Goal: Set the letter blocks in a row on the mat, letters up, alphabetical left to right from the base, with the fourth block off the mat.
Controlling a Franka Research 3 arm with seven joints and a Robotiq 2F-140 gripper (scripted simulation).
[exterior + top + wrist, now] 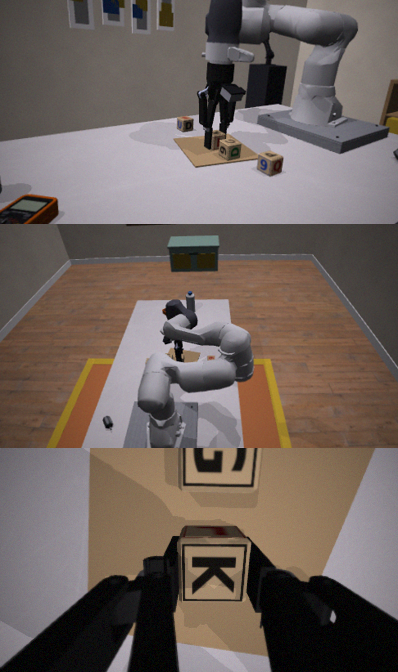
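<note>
Now: the tan mat 4 cm below my hand. The rest, counted from my hand: small dark object (44 cm behind, 31 cm to the left, 2 cm below); block (19 cm to the right, 2 cm below, 1 cm behind); grey can (53 cm ahead, 4 cm above, 3 cm to the right).
</note>
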